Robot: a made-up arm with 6 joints.
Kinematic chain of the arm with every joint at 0, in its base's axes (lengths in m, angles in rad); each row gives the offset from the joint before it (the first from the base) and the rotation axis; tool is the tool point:
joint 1: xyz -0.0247 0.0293 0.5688 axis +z
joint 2: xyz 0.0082 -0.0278 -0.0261 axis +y
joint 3: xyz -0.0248 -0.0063 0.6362 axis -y
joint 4: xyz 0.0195 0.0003 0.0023 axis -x
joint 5: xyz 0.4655 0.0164 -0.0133 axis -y
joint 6: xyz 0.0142 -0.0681 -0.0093 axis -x
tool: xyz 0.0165 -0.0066 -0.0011
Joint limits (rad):
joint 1: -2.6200..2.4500
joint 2: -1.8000..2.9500
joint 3: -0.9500..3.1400
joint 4: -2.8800..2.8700
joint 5: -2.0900..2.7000
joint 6: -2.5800..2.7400
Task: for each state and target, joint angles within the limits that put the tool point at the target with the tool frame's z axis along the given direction. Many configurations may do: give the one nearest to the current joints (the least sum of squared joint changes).
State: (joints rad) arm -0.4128 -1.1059 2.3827 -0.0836 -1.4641 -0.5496
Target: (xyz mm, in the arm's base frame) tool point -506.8 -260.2 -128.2 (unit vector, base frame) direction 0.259 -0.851 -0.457
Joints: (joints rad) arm 0.4788 -1.8000 3.1368 -0.8803 -0.6776 -0.8592
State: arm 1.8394 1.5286 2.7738 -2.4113 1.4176 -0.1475
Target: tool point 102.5 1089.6 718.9 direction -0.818 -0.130 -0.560
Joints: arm 1.4435 1.7396 2.3549 -2.7275 1.6179 -1.0309
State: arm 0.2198 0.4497 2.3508 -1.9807 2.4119 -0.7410
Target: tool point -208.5 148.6 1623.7 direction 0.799 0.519 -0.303
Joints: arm -0.6112 -0.0755 1.9318 -2.3547 2.4247 -0.8665
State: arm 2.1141 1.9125 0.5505 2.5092 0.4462 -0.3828
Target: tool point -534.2 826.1 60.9 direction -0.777 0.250 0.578
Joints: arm 2.1763 1.6976 0.6360 1.7679 0.5317 -1.1892
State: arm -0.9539 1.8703 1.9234 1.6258 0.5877 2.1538
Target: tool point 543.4 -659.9 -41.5 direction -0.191 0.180 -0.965
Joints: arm -0.8513 2.5483 2.3028 1.6183 0.7019 1.5414
